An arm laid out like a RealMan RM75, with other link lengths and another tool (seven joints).
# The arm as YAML. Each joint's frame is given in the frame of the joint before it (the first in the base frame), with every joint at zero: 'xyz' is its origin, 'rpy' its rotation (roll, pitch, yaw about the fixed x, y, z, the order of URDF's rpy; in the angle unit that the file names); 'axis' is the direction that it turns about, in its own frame. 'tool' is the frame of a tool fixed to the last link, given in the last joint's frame.
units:
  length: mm
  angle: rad
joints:
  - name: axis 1
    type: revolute
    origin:
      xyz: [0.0, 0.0, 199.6]
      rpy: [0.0, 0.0, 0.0]
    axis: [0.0, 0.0, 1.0]
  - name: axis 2
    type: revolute
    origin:
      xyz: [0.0, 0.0, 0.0]
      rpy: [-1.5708, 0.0, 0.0]
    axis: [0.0, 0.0, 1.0]
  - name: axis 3
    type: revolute
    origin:
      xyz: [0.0, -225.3, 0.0]
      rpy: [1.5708, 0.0, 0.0]
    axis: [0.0, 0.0, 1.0]
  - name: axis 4
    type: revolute
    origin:
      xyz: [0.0, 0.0, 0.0]
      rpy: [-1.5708, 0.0, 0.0]
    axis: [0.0, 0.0, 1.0]
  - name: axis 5
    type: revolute
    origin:
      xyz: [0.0, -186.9, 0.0]
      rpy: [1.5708, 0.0, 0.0]
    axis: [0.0, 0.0, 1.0]
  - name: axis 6
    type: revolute
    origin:
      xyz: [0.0, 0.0, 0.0]
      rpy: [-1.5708, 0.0, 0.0]
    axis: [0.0, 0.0, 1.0]
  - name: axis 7
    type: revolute
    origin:
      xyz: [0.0, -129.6, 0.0]
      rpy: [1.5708, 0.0, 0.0]
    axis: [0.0, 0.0, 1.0]
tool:
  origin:
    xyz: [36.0, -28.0, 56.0]
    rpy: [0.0, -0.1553, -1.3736]
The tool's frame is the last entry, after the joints.
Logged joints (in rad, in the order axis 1, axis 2, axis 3, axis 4, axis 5, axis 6, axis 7), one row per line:
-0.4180, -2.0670, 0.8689, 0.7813, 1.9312, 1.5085, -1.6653
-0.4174, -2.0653, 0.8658, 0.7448, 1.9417, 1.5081, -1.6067
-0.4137, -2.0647, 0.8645, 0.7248, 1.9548, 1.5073, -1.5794
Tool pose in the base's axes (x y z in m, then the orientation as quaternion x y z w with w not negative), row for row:
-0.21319, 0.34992, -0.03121, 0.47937, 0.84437, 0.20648, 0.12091
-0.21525, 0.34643, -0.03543, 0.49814, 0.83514, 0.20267, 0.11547
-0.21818, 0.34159, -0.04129, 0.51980, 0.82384, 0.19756, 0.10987
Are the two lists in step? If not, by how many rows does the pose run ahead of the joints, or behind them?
The pose runs 2 rows behind the joints: the pose in row i belongs to the joints in row i - 2.
